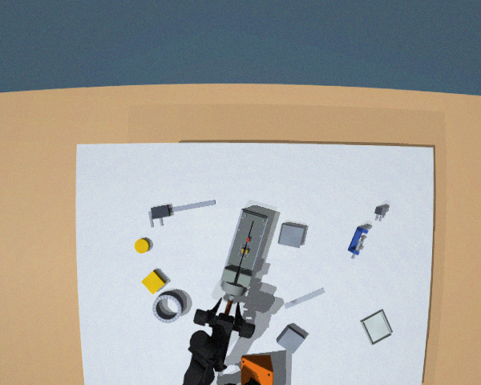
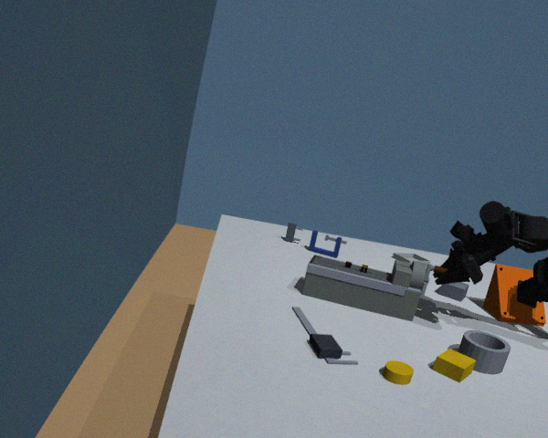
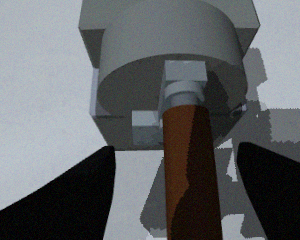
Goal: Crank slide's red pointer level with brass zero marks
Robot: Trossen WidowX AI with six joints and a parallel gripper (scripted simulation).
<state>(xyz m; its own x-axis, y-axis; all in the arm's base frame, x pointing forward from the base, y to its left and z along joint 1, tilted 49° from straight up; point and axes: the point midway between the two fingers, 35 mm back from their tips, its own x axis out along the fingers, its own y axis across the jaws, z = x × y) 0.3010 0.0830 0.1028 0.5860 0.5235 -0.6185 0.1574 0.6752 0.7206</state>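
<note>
The brown crank handle is 20 mm behind my gripper tip and 20 mm above it. Also, from my gripper tip: flat grey bar (260 mm to the right, 100 mm below, 10 mm ahead); red pointer (200 mm ahead, 30 mm to the right, 10 mm below); yellow block (270 mm to the left, 80 mm below).
</note>
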